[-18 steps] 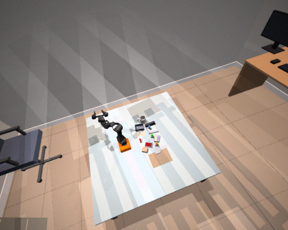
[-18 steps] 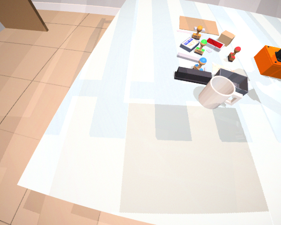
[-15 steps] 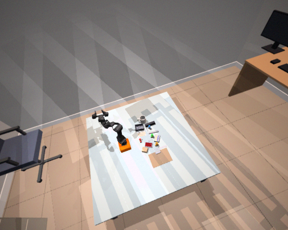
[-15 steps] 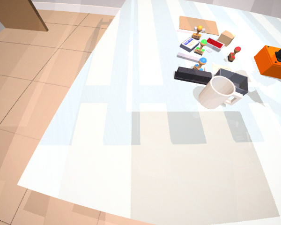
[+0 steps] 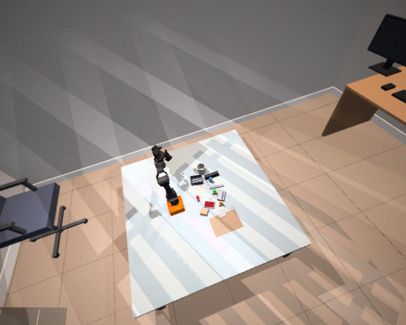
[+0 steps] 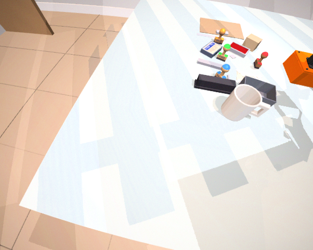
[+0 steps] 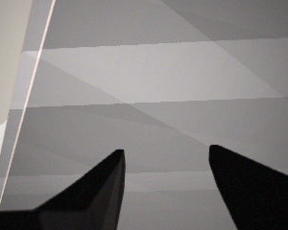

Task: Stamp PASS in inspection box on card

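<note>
Right now the green-knobbed stamp is 360 mm ahead of my gripper tip, 430 mm to the right of it and 250 mm below it. Round my gripper tip: grey tray 230 mm ahead, 260 mm to the right, 260 mm below; mug 280 mm ahead, 160 mm to the right, 230 mm below; card 240 mm ahead, 350 mm to the right, 270 mm below.
</note>
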